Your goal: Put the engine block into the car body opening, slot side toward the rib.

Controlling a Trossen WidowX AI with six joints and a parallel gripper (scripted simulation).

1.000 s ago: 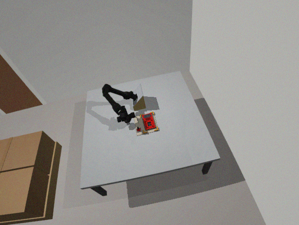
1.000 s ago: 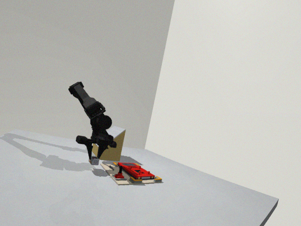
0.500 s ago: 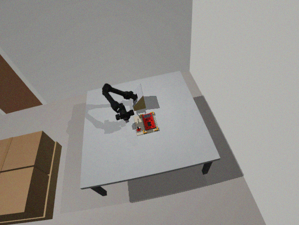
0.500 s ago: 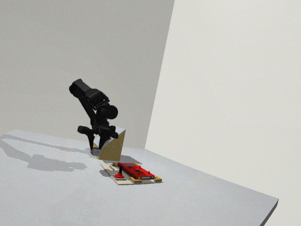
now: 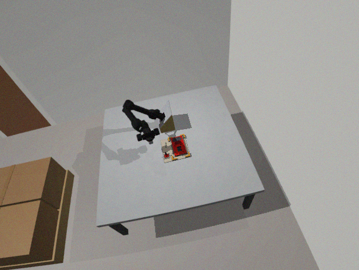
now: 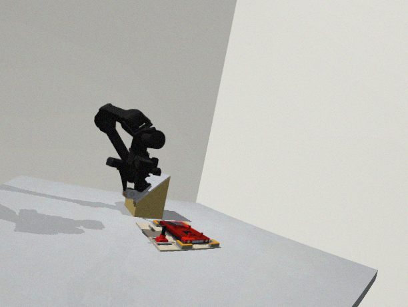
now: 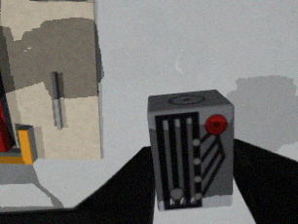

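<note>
The black post is 11 cm ahead of my gripper tip, 9 cm to the left of it and 10 cm below it. Round my gripper tip: grey engine block: 1 cm below.
</note>
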